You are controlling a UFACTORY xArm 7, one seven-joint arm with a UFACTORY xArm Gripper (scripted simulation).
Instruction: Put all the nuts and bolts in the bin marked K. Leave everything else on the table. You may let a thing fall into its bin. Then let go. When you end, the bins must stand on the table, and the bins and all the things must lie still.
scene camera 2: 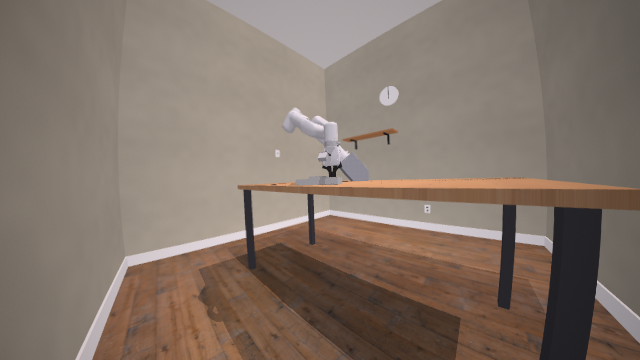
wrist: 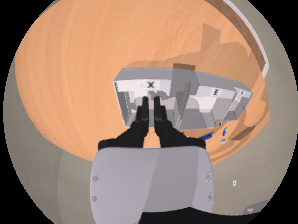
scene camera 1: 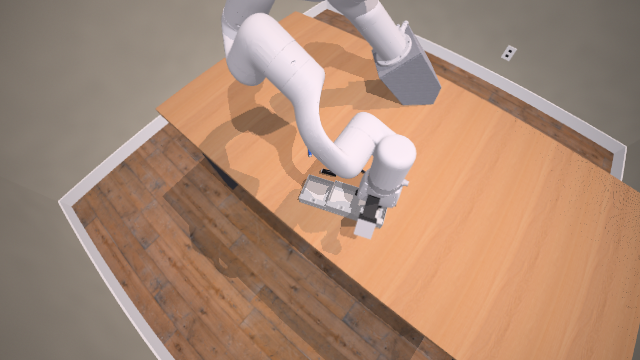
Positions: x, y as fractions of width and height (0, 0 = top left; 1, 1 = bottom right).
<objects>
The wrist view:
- my gripper: 0.51, 0.47
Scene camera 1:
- my gripper: 0.58, 0.58
</objects>
